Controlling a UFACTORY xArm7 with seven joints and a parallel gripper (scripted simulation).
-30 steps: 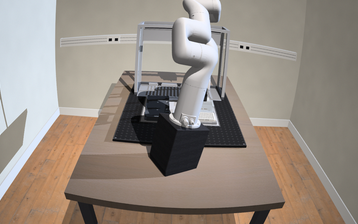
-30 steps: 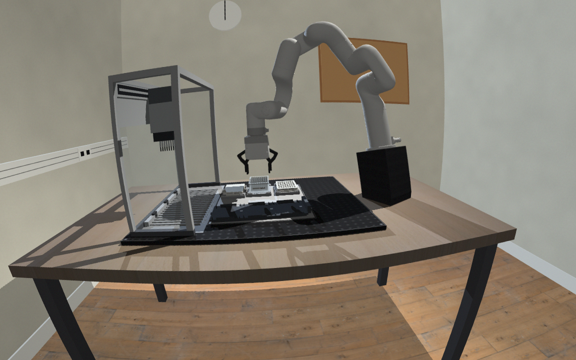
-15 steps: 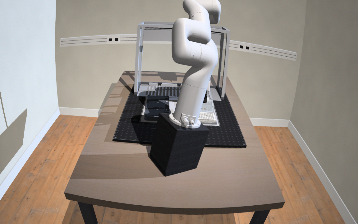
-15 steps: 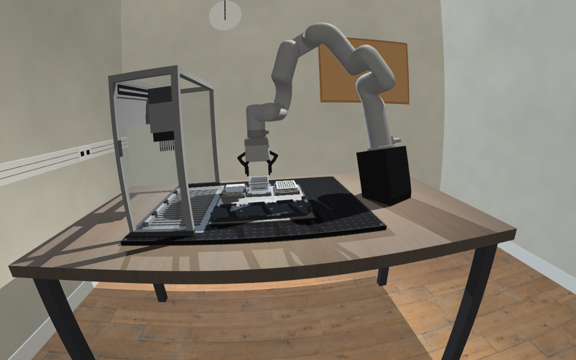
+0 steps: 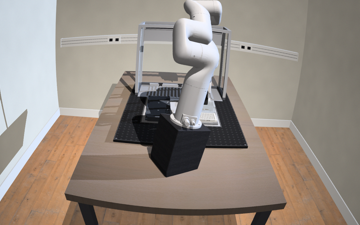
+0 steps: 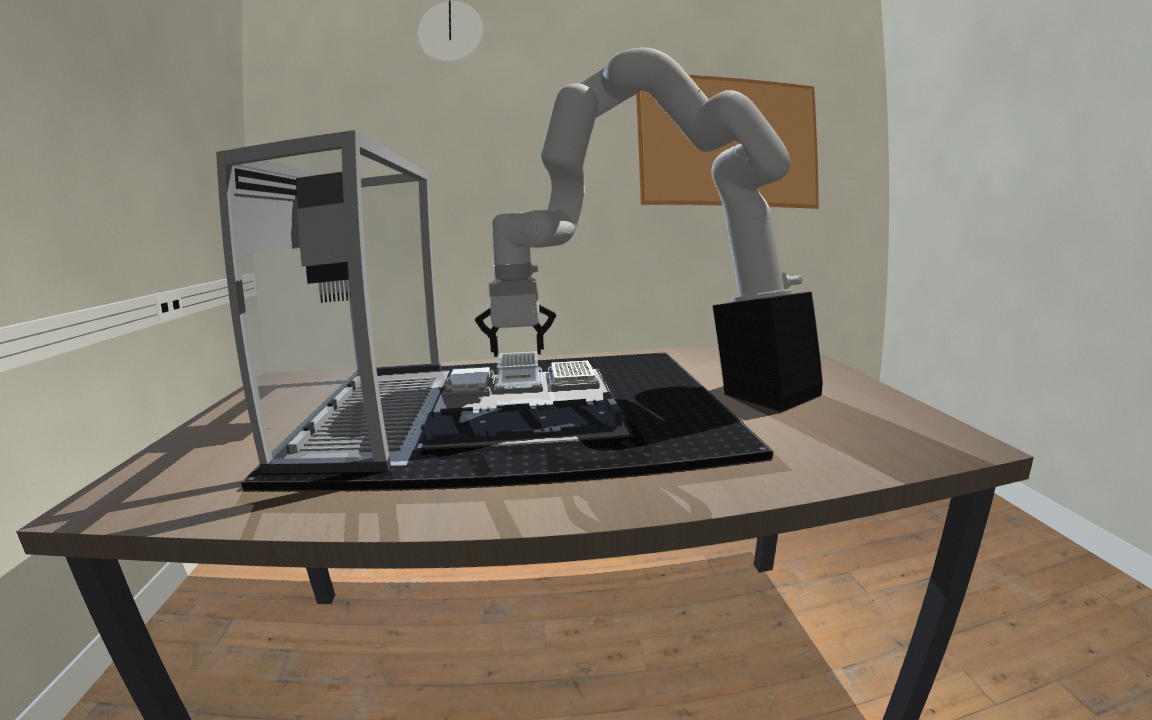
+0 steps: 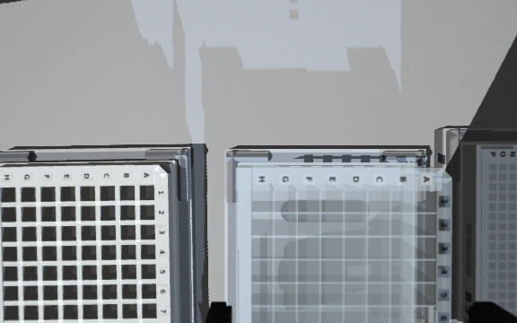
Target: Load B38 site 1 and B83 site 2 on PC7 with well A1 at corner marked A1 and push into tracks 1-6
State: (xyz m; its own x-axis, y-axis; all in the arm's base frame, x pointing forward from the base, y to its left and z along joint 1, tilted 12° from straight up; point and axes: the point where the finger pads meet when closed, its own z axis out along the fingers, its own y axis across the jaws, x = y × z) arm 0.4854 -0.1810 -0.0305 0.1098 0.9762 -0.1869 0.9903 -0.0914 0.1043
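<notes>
Now: hand 70 mm above the nest S2. From my hand the other things lie so: 96-well plate B38: 110 mm behind, 10 mm to the left, 50 mm below; plate carrier PC7: 30 mm ahead, 250 mm to the left, 60 mm below; nest S1: 110 mm behind, 10 mm to the left, 70 mm below.
</notes>
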